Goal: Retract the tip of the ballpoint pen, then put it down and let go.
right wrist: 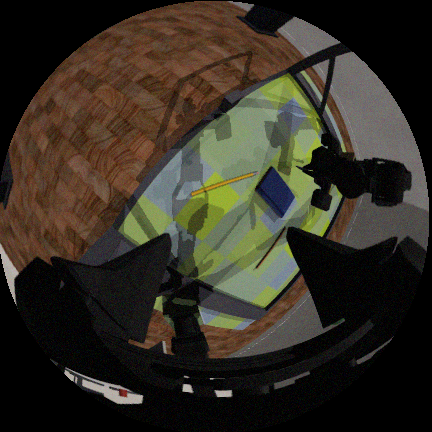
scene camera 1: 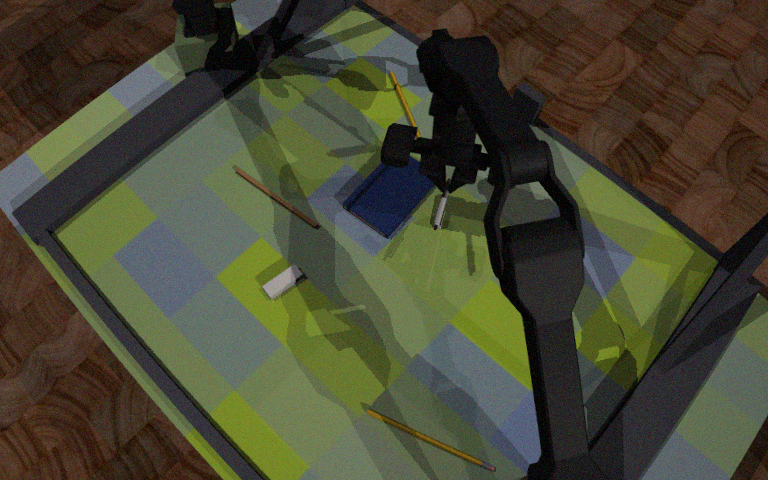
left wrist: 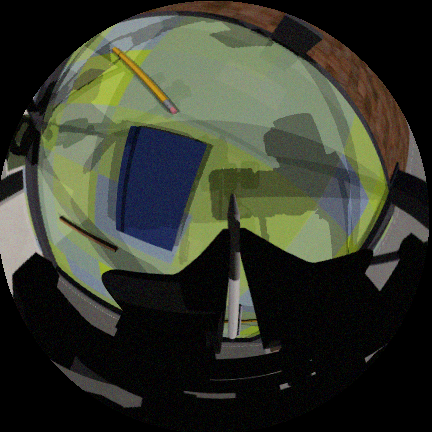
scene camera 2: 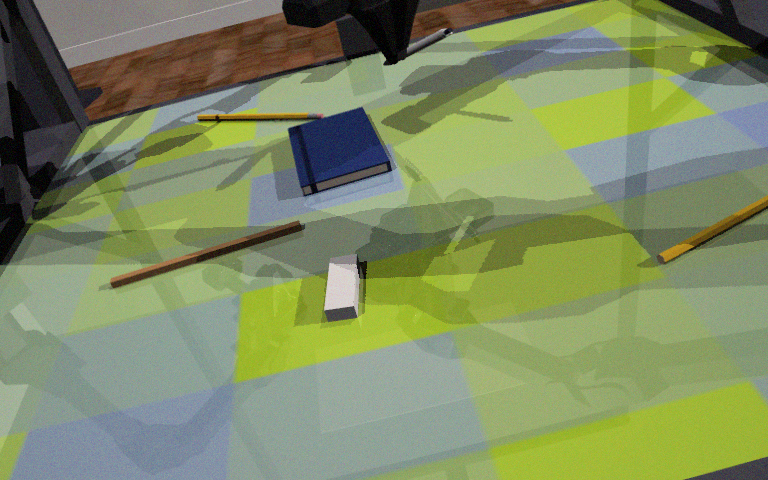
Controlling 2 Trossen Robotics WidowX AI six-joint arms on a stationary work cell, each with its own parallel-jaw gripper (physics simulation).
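Frame: origin at the left arm's base, x ahead, y left, z up, level; metres.
Seen in the pictures: left gripper, fingertip midpoint: [right wrist: 302, 169] [scene camera 1: 446, 190] [left wrist: 233, 233] [scene camera 2: 397, 61]; right gripper, fingertip midpoint: [right wrist: 230, 236]; right arm's base at its link origin: [right wrist: 184, 320] [scene camera 1: 202, 23].
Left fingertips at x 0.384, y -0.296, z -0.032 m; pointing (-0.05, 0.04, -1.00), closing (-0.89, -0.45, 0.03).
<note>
A point is followed by its place in that frame.
The ballpoint pen [scene camera 1: 440, 211] @(x 0.359, y -0.244, z 0.004 m) [scene camera 2: 428, 43] @(x 0.361, y -0.238, z 0.000 m) [left wrist: 233, 300] @(x 0.367, y -0.258, z -0.004 m) has a white-grey barrel, a dark middle part and a grey cone. My left gripper [scene camera 1: 446, 187] @(x 0.384, y -0.296, z -0.032 m) [scene camera 2: 394, 60] @(x 0.384, y -0.296, z -0.032 m) [left wrist: 233, 233] @(x 0.384, y -0.296, z -0.032 m) [right wrist: 302, 169] @(x 0.384, y -0.296, z -0.032 m) is shut on it and holds it tilted above the table, to the right of the blue notebook in scene camera 1. In the left wrist view the cone points away past the fingertips and the barrel runs back between the fingers. Whether the writing point sticks out is too small to tell. My right gripper [right wrist: 230, 236] @(x 0.643, y -0.474, z 0.136 m) is open and empty, high above the table.
A blue notebook [scene camera 1: 390, 195] @(x 0.464, y -0.264, z -0.092 m) [scene camera 2: 339, 148] @(x 0.466, y -0.259, z -0.092 m), a yellow pencil [scene camera 1: 403, 101] @(x 0.575, y -0.430, z -0.098 m) [scene camera 2: 260, 117] @(x 0.552, y -0.413, z -0.100 m), another yellow pencil [scene camera 1: 430, 439] @(x 0.179, y -0.010, z -0.097 m) [scene camera 2: 714, 230] @(x 0.222, y 0.004, z -0.098 m), a brown stick [scene camera 1: 276, 196] @(x 0.604, y -0.146, z -0.097 m) [scene camera 2: 206, 254] @(x 0.605, y -0.141, z -0.099 m) and a white eraser [scene camera 1: 279, 284] @(x 0.490, y -0.040, z -0.092 m) [scene camera 2: 342, 287] @(x 0.492, y -0.039, z -0.092 m) lie on the table. Dark rails edge it.
</note>
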